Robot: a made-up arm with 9 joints. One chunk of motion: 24 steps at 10 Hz.
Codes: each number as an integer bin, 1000 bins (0 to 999) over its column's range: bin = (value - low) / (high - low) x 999, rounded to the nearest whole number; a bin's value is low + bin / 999 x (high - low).
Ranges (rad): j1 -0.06..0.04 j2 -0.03..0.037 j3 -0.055..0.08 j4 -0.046..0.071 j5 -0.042..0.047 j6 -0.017..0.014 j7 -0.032..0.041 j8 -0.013..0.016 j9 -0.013..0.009
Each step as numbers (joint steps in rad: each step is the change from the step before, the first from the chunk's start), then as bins.
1 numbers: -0.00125 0.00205 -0.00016 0.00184 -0.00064 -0.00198 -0.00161 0.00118 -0.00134
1 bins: 587 478 406 408 464 484 416 488 529
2 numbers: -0.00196 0.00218 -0.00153 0.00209 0.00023 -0.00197 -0.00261 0.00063 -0.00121
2 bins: 580 480 396 411 474 484 402 470 535
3 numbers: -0.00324 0.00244 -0.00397 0.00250 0.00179 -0.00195 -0.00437 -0.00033 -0.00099
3 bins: 567 484 378 414 492 485 378 436 545
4 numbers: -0.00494 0.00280 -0.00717 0.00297 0.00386 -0.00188 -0.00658 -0.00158 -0.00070
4 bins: 550 489 354 418 515 487 348 393 559
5 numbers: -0.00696 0.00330 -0.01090 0.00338 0.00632 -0.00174 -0.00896 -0.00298 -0.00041
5 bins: 530 497 326 422 542 492 315 345 572
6 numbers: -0.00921 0.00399 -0.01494 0.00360 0.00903 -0.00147 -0.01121 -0.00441 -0.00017
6 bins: 507 507 296 424 573 500 285 296 583
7 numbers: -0.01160 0.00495 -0.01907 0.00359 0.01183 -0.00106 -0.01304 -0.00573 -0.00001
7 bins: 484 521 266 423 604 514 259 250 590
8 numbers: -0.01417 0.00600 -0.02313 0.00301 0.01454 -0.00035 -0.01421 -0.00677 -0.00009
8 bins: 458 537 236 418 635 537 243 215 586
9 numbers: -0.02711 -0.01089 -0.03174 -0.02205 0.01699 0.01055 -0.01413 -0.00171 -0.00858
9 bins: 329 285 172 204 662 888 245 389 201
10 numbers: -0.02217 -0.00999 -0.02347 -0.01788 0.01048 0.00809 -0.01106 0.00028 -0.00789
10 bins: 378 298 233 240 589 809 287 457 232
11 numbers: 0.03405 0.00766 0.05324 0.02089 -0.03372 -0.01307 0.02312 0.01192 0.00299
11 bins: 940 562 801 571 93 127 754 858 726
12 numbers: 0.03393 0.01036 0.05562 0.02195 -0.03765 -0.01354 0.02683 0.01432 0.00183
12 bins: 938 602 819 580 49 112 805 941 673
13 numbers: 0.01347 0.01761 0.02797 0.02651 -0.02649 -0.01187 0.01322 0.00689 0.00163
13 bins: 734 710 614 619 174 165 619 685 664
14 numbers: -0.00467 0.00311 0.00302 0.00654 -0.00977 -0.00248 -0.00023 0.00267 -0.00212
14 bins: 553 494 429 449 362 468 435 540 494
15 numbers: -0.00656 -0.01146 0.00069 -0.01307 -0.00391 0.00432 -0.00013 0.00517 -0.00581
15 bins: 534 276 412 281 428 687 436 626 326
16 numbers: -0.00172 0.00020 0.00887 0.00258 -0.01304 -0.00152 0.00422 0.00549 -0.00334
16 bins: 582 450 473 415 325 499 496 637 439
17 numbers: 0.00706 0.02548 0.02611 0.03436 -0.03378 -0.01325 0.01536 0.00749 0.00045
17 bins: 670 827 600 686 92 121 648 706 611
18 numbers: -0.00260 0.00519 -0.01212 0.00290 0.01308 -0.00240 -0.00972 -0.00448 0.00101
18 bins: 573 525 317 418 618 470 305 293 636
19 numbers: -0.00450 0.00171 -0.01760 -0.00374 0.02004 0.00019 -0.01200 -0.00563 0.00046
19 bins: 554 473 277 361 696 554 274 254 611
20 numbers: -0.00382 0.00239 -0.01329 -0.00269 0.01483 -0.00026 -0.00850 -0.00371 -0.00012
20 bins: 561 483 309 370 638 539 322 320 585
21 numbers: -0.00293 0.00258 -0.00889 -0.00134 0.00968 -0.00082 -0.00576 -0.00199 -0.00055
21 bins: 570 486 341 381 580 521 359 379 565
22 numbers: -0.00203 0.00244 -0.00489 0.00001 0.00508 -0.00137 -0.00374 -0.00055 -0.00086
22 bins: 579 484 371 393 528 504 387 429 551
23 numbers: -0.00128 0.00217 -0.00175 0.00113 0.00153 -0.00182 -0.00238 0.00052 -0.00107
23 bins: 587 480 394 402 489 489 405 466 542
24 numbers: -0.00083 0.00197 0.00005 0.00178 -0.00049 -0.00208 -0.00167 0.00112 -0.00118
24 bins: 591 477 407 408 466 481 415 486 537
